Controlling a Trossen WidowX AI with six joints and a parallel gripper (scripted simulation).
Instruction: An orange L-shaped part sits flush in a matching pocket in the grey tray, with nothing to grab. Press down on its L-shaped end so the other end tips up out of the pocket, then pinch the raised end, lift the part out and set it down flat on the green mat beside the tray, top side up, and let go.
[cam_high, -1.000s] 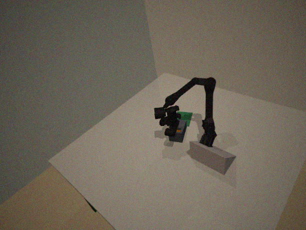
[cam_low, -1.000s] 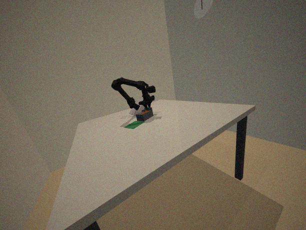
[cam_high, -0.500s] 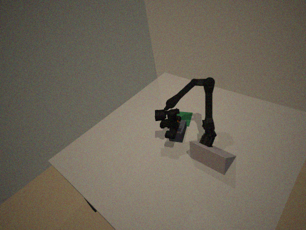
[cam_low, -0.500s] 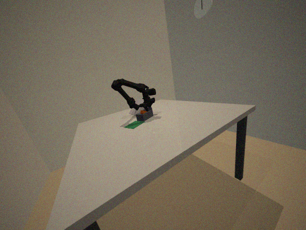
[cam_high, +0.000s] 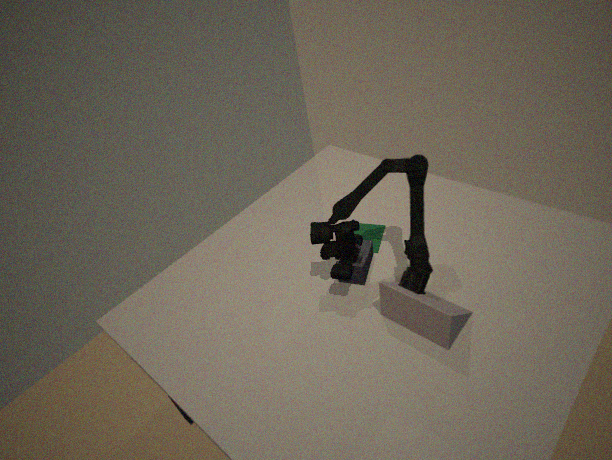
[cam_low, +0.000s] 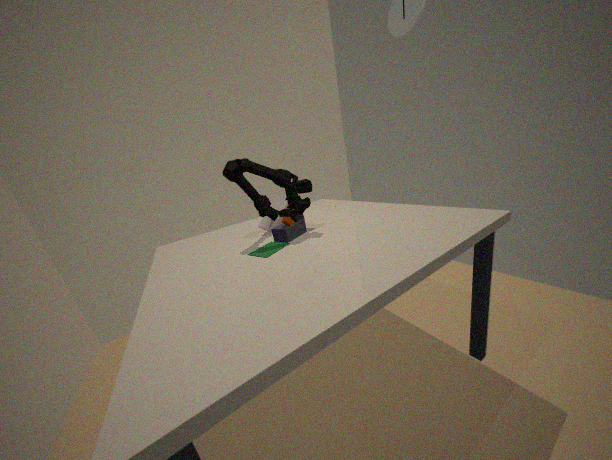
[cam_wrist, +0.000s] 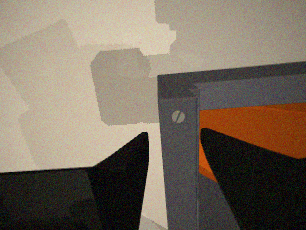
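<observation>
The orange L-shaped part lies 50 mm to the right of my gripper tip, 20 mm ahead of it and 10 mm above it. Also, from my gripper tip: green mat (200 mm to the right, 90 mm ahead, 50 mm below).
</observation>
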